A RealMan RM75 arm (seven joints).
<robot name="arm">
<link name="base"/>
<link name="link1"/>
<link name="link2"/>
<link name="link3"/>
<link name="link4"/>
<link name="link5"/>
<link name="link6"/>
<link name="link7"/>
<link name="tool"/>
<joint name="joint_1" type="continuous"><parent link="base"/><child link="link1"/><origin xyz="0 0 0.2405" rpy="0 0 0"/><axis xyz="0 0 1"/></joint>
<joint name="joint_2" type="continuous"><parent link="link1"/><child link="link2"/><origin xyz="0 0 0" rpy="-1.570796 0 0"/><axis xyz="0 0 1"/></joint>
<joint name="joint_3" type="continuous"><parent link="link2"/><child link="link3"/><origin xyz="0 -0.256 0" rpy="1.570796 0 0"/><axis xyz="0 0 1"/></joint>
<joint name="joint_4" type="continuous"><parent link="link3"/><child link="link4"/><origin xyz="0 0 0" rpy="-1.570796 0 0"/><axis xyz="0 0 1"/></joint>
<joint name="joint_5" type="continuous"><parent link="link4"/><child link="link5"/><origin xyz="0 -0.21 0" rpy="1.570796 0 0"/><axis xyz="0 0 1"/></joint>
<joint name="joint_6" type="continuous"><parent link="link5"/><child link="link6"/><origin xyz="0 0 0" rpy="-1.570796 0 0"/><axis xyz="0 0 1"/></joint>
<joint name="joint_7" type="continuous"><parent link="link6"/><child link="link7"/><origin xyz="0 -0.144 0" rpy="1.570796 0 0"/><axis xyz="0 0 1"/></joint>
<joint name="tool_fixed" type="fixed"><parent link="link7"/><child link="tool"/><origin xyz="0 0 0" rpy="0 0 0"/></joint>
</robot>
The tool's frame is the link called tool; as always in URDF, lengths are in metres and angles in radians. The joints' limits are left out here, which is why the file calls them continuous.
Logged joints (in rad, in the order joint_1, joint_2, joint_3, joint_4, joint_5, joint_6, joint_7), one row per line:
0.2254, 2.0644, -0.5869, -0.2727, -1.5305, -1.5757, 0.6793
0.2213, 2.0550, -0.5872, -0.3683, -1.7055, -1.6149, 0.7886
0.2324, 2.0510, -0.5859, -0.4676, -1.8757, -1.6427, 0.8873
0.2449, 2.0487, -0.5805, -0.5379, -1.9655, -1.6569, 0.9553
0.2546, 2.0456, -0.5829, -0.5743, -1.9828, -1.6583, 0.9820
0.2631, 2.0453, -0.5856, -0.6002, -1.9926, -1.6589, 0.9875
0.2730, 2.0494, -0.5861, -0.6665, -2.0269, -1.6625, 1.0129
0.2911, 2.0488, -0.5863, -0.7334, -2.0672, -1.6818, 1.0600
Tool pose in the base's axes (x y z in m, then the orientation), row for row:
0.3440, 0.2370, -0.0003, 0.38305, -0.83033, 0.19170, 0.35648
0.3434, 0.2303, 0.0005, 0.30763, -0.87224, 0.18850, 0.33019
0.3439, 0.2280, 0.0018, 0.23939, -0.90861, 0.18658, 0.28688
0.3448, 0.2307, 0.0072, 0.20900, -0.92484, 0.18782, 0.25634
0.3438, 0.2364, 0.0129, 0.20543, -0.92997, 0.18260, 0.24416
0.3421, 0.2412, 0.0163, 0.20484, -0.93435, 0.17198, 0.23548
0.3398, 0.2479, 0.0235, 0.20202, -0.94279, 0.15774, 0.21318
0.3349, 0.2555, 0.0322, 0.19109, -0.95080, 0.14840, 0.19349
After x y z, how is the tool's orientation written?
As a quaternion, w x y z.
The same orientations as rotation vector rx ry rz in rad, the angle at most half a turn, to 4 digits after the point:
-2.1172, 0.4888, 0.9090
-2.3066, 0.4985, 0.8732
-2.4875, 0.5108, 0.7854
-2.5728, 0.5225, 0.7131
-2.5920, 0.5089, 0.6805
-2.6051, 0.4795, 0.6565
-2.6326, 0.4405, 0.5953
-2.6706, 0.4168, 0.5435

